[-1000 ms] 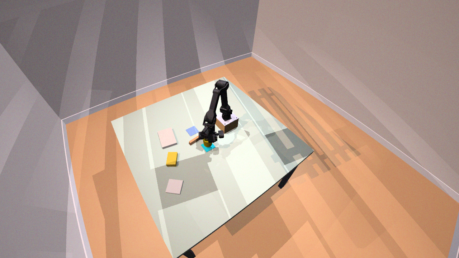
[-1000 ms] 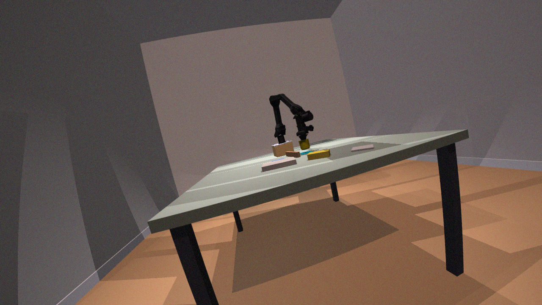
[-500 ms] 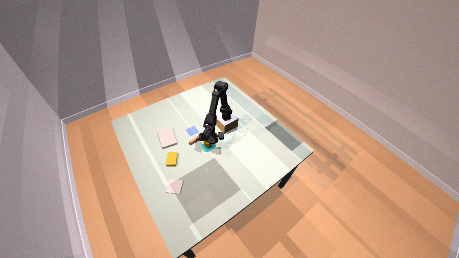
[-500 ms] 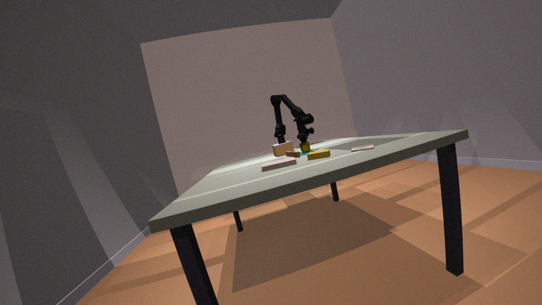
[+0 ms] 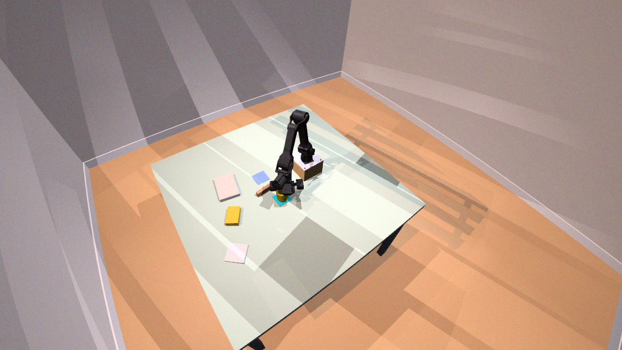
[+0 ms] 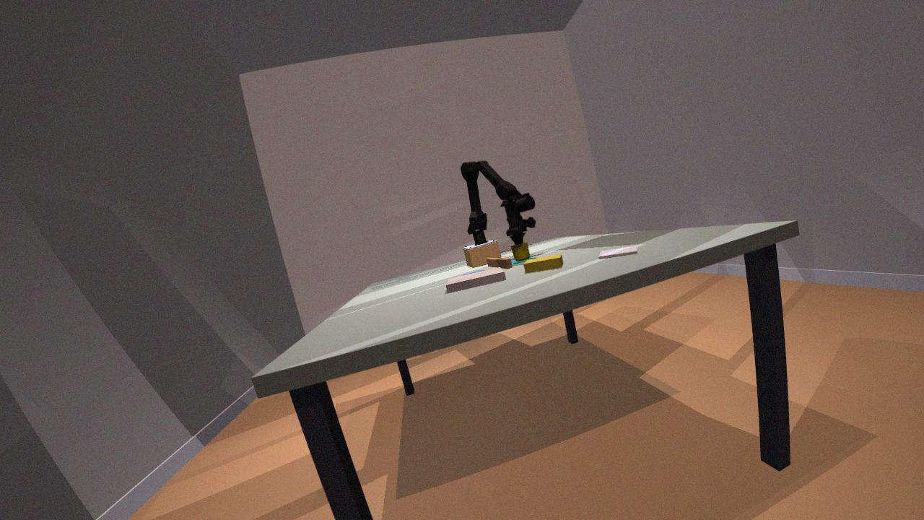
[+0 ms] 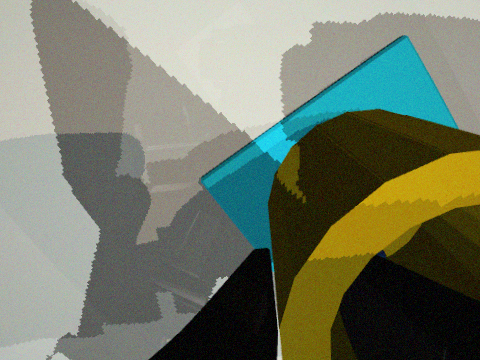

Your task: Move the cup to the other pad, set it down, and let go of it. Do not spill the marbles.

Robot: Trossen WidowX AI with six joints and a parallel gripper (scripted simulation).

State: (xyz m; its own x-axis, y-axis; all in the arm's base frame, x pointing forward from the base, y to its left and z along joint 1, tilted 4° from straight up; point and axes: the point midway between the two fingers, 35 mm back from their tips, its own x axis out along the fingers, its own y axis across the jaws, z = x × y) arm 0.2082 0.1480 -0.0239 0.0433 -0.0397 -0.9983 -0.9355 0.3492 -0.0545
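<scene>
My gripper tip is 20 mm short of the yellow cup, 10 mm to the left of it and 10 mm above it. From my gripper tip the other things lie so: wooden bar (120 mm to the right, 60 mm ahead, 30 mm below); then pale blue pad (220 mm to the right, 80 mm ahead, 50 mm below); then cyan pad (50 mm below, 30 mm ahead, 10 mm to the right).
</scene>
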